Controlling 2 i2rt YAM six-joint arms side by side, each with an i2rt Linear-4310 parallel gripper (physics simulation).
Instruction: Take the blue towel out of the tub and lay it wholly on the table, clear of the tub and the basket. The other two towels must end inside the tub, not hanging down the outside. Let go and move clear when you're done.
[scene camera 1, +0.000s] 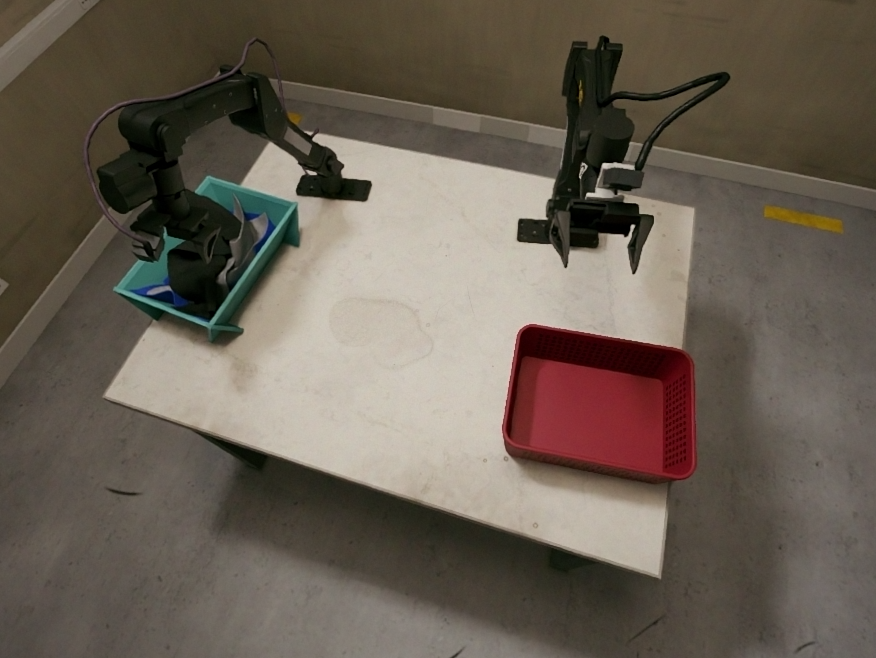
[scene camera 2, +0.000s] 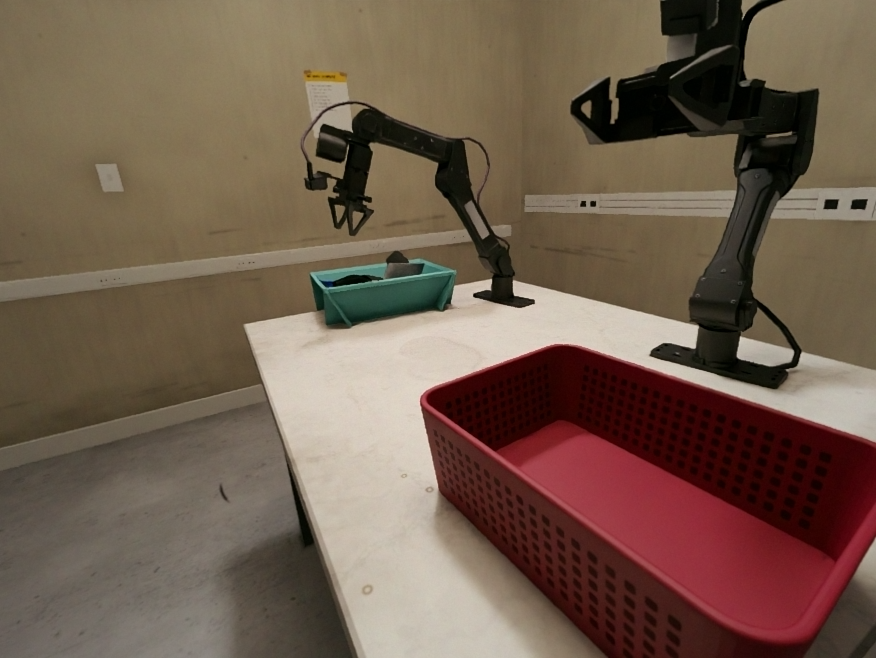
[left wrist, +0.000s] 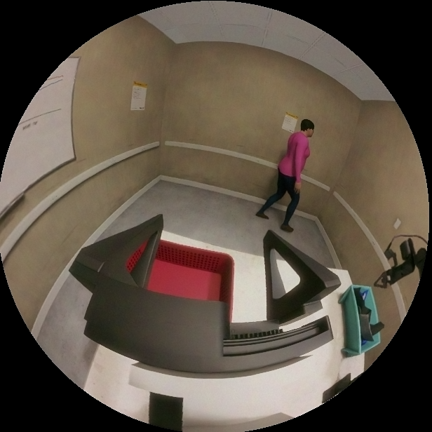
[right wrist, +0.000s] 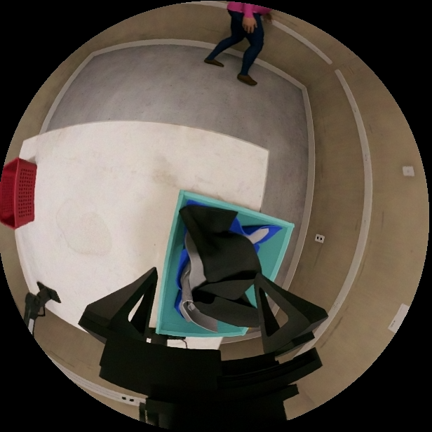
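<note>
A teal tub (scene camera 1: 262, 272) (scene camera 2: 389, 301) (left wrist: 350, 325) (right wrist: 167, 300) holds three crumpled towels. The black towel (scene camera 1: 194, 272) (right wrist: 225, 250) lies on top. The grey towel (scene camera 1: 247, 237) (scene camera 2: 403, 269) (right wrist: 195, 260) bunches along one long wall, with a fold standing above the rim. The blue towel (scene camera 1: 152, 288) (right wrist: 270, 232) is mostly covered; its blue edges show at both ends and along one side. My right gripper (scene camera 1: 179, 251) (scene camera 2: 344, 230) (right wrist: 207, 276) is open and empty, pointing down above the tub. My left gripper (scene camera 1: 599, 268) (scene camera 2: 623, 93) (left wrist: 215, 227) is open and empty, far from the tub.
A red basket (scene camera 1: 587, 410) (scene camera 2: 665, 509) (left wrist: 185, 280) stands near the table's front right corner in scene camera 1. The tub stands by the table's left edge. The white table (scene camera 1: 424, 247) lies between them. A person in pink (left wrist: 296, 155) is by the wall.
</note>
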